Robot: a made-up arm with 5 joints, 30 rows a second.
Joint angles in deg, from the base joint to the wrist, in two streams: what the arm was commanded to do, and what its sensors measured. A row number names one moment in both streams.
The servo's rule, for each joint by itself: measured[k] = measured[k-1] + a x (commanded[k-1-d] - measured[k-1]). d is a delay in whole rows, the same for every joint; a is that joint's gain. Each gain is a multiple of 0.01, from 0.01 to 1. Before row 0 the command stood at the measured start. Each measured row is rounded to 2 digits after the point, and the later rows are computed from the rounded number. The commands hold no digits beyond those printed.
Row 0, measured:
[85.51 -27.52 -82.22 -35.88 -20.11]
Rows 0 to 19, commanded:
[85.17 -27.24 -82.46 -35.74 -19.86]
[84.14 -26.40 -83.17 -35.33 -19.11]
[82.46 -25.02 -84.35 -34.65 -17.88]
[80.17 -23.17 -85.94 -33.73 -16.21]
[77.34 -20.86 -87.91 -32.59 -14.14]
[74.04 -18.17 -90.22 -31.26 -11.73]
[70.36 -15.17 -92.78 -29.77 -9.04]
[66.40 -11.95 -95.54 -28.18 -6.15]
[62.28 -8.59 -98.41 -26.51 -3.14]
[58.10 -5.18 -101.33 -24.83 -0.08]
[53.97 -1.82 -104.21 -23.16 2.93]
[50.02 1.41 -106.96 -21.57 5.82]
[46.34 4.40 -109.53 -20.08 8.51]
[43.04 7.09 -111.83 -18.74 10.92]
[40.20 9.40 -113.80 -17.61 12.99]
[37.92 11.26 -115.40 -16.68 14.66]
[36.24 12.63 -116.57 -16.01 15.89]
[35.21 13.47 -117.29 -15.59 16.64]
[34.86 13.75 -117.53 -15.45 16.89]
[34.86 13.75 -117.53 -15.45 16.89]
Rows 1 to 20, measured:
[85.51 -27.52 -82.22 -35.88 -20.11]
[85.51 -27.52 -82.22 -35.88 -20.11]
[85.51 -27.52 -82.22 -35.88 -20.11]
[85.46 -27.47 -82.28 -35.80 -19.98]
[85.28 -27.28 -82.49 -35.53 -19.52]
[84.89 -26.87 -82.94 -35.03 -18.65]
[84.23 -26.20 -83.66 -34.29 -17.36]
[83.27 -25.24 -84.68 -33.32 -15.65]
[81.98 -23.97 -86.01 -32.15 -13.57]
[80.35 -22.39 -87.63 -30.79 -11.17]
[78.40 -20.51 -89.53 -29.30 -8.51]
[76.14 -18.36 -91.66 -27.71 -5.66]
[73.61 -15.99 -93.98 -26.07 -2.70]
[70.86 -13.44 -96.44 -24.41 0.28]
[67.94 -10.77 -98.96 -22.79 3.22]
[64.92 -8.04 -101.50 -21.25 6.02]
[61.86 -5.32 -103.98 -19.82 8.62]
[58.83 -2.67 -106.34 -18.56 10.94]
[55.90 -0.16 -108.51 -17.49 12.91]
[53.15 2.14 -110.44 -16.65 14.49]
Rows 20 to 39, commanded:
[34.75 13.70 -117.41 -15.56 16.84]
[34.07 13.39 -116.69 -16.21 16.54]
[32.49 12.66 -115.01 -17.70 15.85]
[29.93 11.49 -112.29 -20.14 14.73]
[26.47 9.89 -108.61 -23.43 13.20]
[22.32 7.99 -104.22 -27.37 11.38]
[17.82 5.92 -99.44 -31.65 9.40]
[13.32 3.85 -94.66 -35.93 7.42]
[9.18 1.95 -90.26 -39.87 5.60]
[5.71 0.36 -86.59 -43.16 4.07]
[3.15 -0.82 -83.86 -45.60 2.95]
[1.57 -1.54 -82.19 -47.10 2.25]
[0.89 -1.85 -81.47 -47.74 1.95]
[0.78 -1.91 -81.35 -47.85 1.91]
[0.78 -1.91 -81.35 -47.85 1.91]
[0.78 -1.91 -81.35 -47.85 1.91]
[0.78 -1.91 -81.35 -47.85 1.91]
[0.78 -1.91 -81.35 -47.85 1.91]
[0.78 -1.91 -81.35 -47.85 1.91]
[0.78 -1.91 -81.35 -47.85 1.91]
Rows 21 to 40, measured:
[50.64 4.18 -112.08 -16.05 15.63]
[48.43 5.90 -113.39 -15.71 16.30]
[46.53 7.31 -114.38 -15.56 16.61]
[44.88 8.46 -115.11 -15.56 16.73]
[43.37 9.35 -115.49 -15.93 16.63]
[41.85 9.95 -115.37 -16.94 16.22]
[40.18 10.23 -114.63 -18.76 15.43]
[38.26 10.17 -113.19 -21.42 14.25]
[36.03 9.78 -111.04 -24.81 12.73]
[33.48 9.09 -108.26 -28.71 10.97]
[30.66 8.15 -105.00 -32.83 9.09]
[27.65 7.03 -101.46 -36.84 7.24]
[24.58 5.83 -97.89 -40.44 5.56]
[21.58 4.63 -94.52 -43.38 4.18]
[18.78 3.52 -91.56 -45.50 3.16]
[16.28 2.55 -89.14 -46.78 2.52]
[14.11 1.75 -87.27 -47.39 2.20]
[12.24 1.09 -85.85 -47.65 2.05]
[10.64 0.55 -84.77 -47.76 1.98]
[9.26 0.11 -83.95 -47.81 1.94]

